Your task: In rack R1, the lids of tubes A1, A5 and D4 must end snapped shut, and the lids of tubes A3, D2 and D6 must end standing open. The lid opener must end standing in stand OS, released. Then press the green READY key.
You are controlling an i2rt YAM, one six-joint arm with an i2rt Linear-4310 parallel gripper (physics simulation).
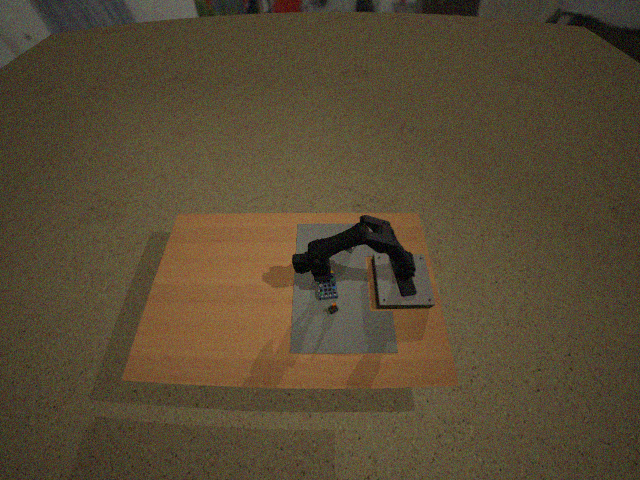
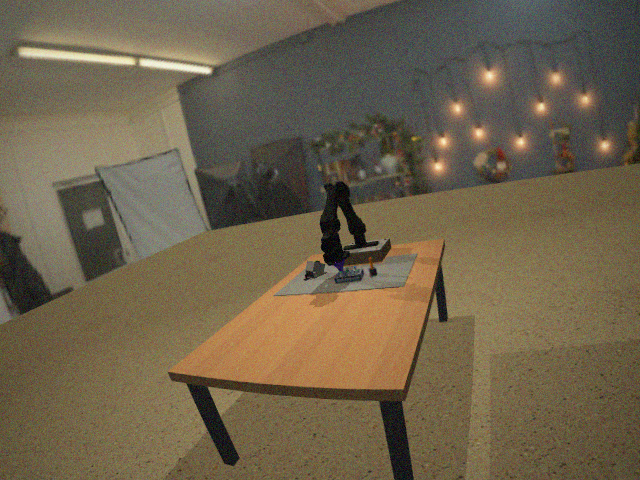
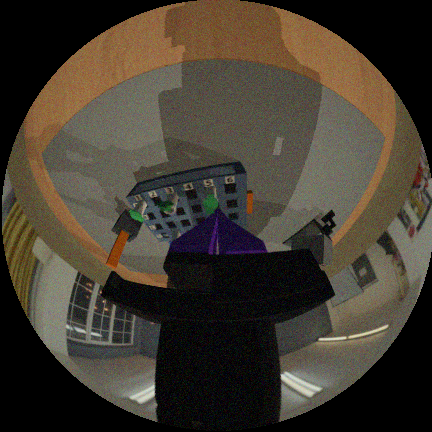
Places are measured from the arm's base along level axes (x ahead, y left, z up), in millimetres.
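Pixels of known places: gripper, fingertip midpoint: (image 1: 325, 276) (image 2: 342, 272) (image 3: 217, 214); arm's base, link origin: (image 1: 402, 274) (image 2: 361, 246).
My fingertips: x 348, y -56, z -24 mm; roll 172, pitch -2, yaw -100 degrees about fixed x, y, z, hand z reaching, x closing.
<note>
Ahead of a thing's pixels: the offset from my fingertips to its top centre. "spot": to the spot under its first point. Level surfaces: height alone.
The blue rack R1 {dx -1, dy +28, dz +26 mm} (image 1: 327, 295) (image 2: 349, 277) (image 3: 187, 176) stands on the grey mat, its columns numbered 1 to 6. Green-lidded tubes stand in its front row: one at column 1 {dx +28, dy +79, dz +11 mm} (image 3: 136, 215), one near column 3 {dx +36, dy +37, dz +26 mm} (image 3: 167, 206) and one at column 5 {dx +25, dy +2, dz +15 mm} (image 3: 210, 202). Their lid states are too small to tell surely. My gripper (image 3: 217, 214) (image 2: 340, 266) is shut and empty, purple fingertips together, right by the column 5 tube and over the rack. It hides the rack's back rows. The orange lid opener {dx -12, dy +147, dz +48 mm} (image 2: 370, 263) (image 3: 118, 248) stands upright in its dark stand (image 2: 372, 272) (image 3: 126, 225).
A grey wedge-shaped block {dx -145, dy -172, dz +47 mm} (image 2: 314, 269) (image 3: 307, 241) with a dark part stands on the mat {dz -37 mm} (image 1: 343, 330) (image 2: 397, 279) (image 3: 350, 130), on the rack's other side from the opener. An orange piece {spot: dx -3, dy -38, dz -14 mm} (image 3: 250, 202) sits at the rack's column 6 end. The green READY key is not discernible.
</note>
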